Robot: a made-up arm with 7 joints. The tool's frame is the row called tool. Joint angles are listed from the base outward.
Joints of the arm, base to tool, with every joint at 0 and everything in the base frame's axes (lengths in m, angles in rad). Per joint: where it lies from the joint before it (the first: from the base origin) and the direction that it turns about. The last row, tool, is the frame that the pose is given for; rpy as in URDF.
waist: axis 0 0 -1 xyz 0 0 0.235
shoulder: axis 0 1 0 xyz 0 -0.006 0.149
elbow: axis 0 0 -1 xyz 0 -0.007 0.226
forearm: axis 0 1 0 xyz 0 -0.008 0.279
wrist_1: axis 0 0 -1 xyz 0 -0.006 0.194
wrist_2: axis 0 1 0 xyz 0 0 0.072
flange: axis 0 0 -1 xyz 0 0 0.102
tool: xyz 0 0 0 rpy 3.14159 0 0
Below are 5 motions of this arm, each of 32 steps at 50 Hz.
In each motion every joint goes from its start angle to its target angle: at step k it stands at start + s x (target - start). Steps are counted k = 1, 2, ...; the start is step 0. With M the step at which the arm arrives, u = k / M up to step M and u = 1 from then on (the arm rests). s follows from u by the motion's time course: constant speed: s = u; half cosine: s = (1 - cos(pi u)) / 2; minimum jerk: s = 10 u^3 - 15 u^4 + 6 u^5.
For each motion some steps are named. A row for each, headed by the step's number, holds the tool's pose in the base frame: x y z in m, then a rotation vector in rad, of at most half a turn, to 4 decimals.
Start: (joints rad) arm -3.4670 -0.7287 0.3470 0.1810 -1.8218 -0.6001 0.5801
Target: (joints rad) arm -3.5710 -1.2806 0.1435 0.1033 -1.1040 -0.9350 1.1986
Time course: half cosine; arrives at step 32
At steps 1, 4, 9, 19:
1: 0.4672 0.2684 1.0475 1.5185 -1.7687 0.5604
4: 0.4796 0.2749 1.0355 1.4783 -1.7674 0.5752
9: 0.5269 0.3009 0.9833 1.3194 -1.7499 0.6438
19: 0.6427 0.3783 0.7845 0.8760 -1.5780 0.9454

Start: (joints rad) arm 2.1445 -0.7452 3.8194 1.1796 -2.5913 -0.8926 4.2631
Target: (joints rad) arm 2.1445 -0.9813 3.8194 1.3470 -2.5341 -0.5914 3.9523
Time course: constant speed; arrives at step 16
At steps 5, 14, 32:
5: 0.5092 0.3443 0.5976 0.0745 -1.0506 -1.0770
14: 0.5205 0.3562 0.5005 0.0932 -1.0240 -1.0784
32: 0.5214 0.3572 0.4788 0.0966 -1.0141 -1.0804

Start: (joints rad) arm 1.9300 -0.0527 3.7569 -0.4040 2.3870 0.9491 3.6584
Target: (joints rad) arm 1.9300 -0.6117 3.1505 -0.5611 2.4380 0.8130 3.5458
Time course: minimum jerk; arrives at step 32
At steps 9, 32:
9: -0.0796 -0.0725 1.1812 -1.8582 -1.1137 -1.0068
32: 0.1318 0.2177 1.1363 -1.7636 -1.6286 -0.3613

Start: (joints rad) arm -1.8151 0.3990 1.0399 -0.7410 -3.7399 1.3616 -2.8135
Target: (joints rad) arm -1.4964 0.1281 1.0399 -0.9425 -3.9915 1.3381 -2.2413
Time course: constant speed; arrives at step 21
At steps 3, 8, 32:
3: -0.1788 0.0150 1.0657 -1.1726 -1.2343 -1.4712
8: -0.1724 -0.0242 1.0604 -1.1862 -1.1032 -1.4335
32: -0.1868 -0.1197 1.0285 -1.1792 -0.8157 -1.3484

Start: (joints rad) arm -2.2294 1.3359 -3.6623 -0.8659 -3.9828 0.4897 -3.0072
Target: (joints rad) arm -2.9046 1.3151 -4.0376 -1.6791 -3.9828 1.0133 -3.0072
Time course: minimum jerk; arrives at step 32
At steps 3, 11, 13, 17, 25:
3: -0.5969 0.4766 0.3266 0.7761 0.8876 1.4986
11: -0.6446 0.3121 0.3112 0.4450 1.1697 1.6894
13: -0.6513 0.2338 0.3090 0.2686 1.2902 1.7697
17: -0.6308 0.0671 0.3147 -0.1763 1.5231 1.9200
25: -0.5172 -0.1406 0.3496 -1.0301 1.7463 2.0394

